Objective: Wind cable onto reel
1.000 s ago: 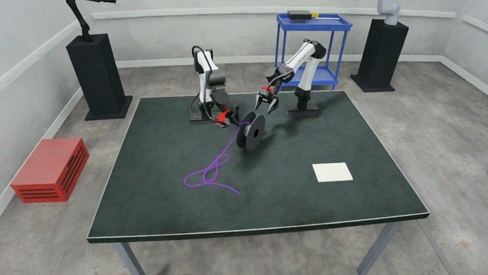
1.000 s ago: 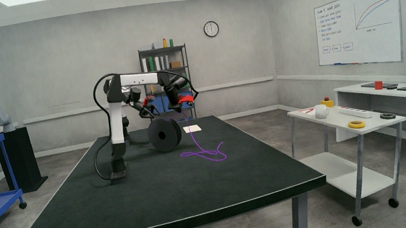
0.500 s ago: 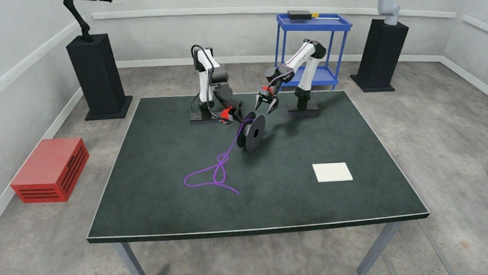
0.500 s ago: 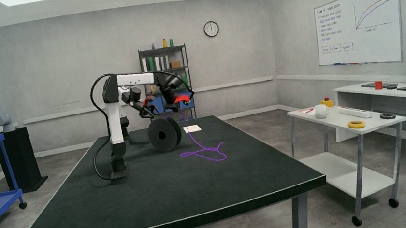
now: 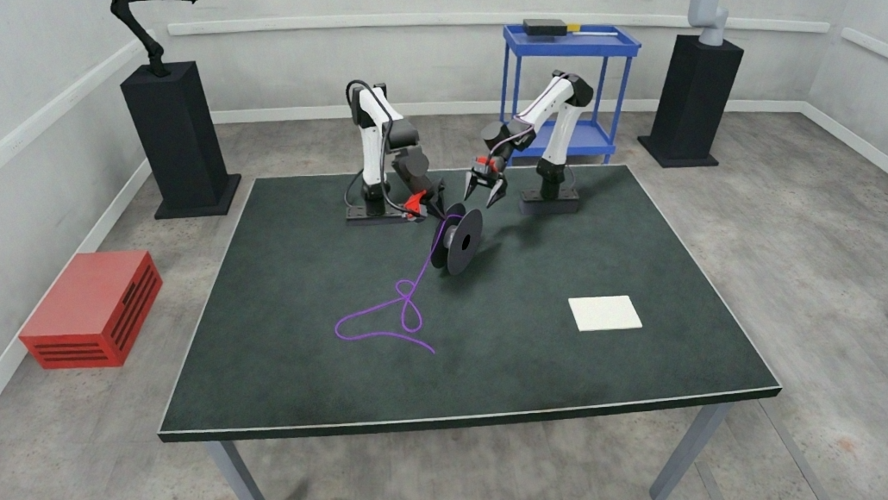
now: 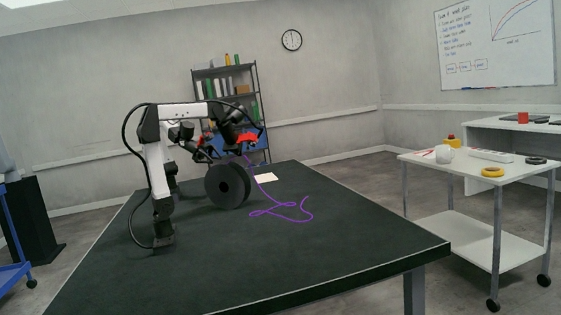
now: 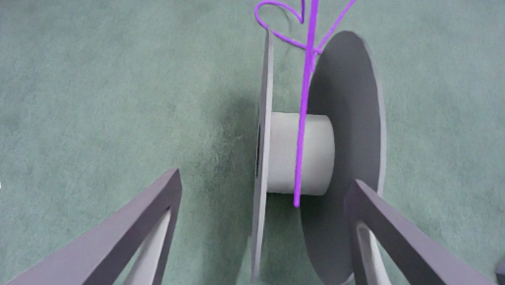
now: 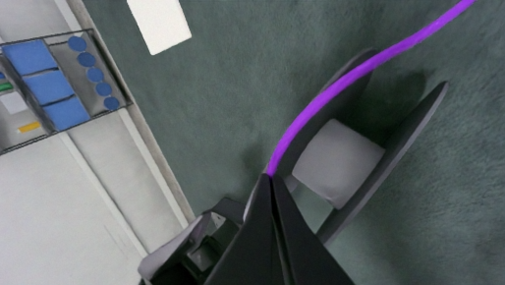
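My right gripper is now 7 cm past the dark grey reel, 5 cm to the right of it and 13 cm above it. Also, from my right hand: white card 18 cm ahead, 43 cm to the left, 23 cm below.
Now: the dark grey reel 20 mm ahead of my left hand, 60 mm to the right of it and 110 mm below it. From my left hand the other things lie so: white card (270 mm ahead, 320 mm to the left, 210 mm below).
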